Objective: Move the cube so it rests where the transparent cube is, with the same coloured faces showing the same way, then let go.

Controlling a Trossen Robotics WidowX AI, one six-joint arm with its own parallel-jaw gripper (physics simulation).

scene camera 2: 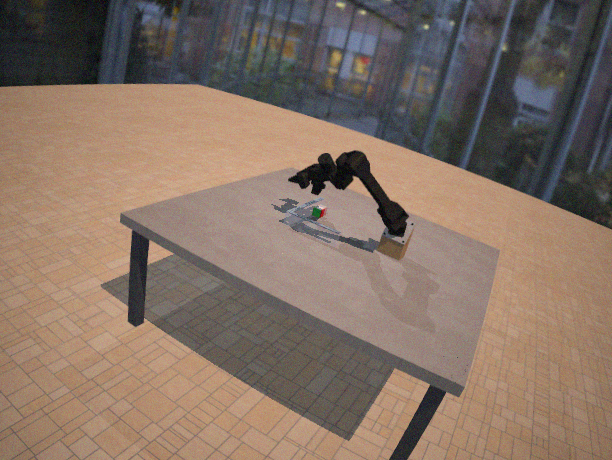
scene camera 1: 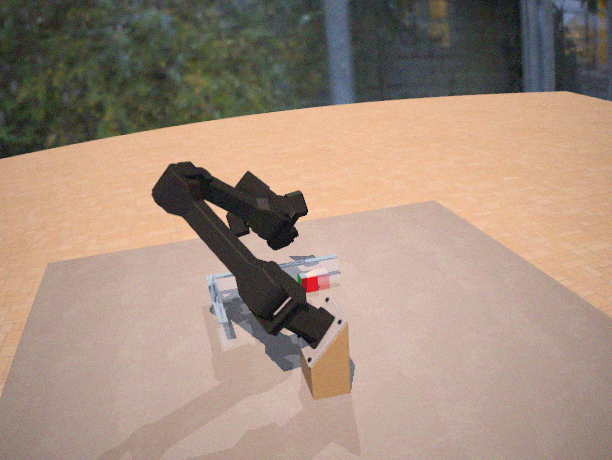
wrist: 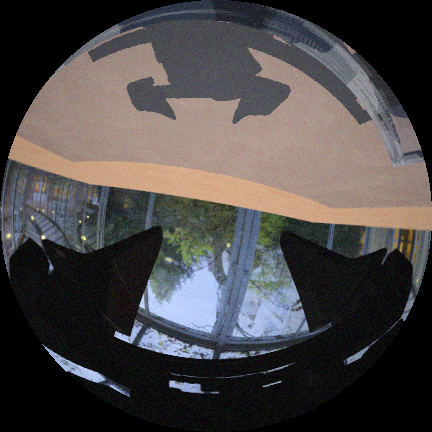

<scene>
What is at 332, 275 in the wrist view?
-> My gripper.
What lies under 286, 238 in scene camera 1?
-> My gripper.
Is my gripper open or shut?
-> Open.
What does my gripper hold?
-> Nothing.
</scene>
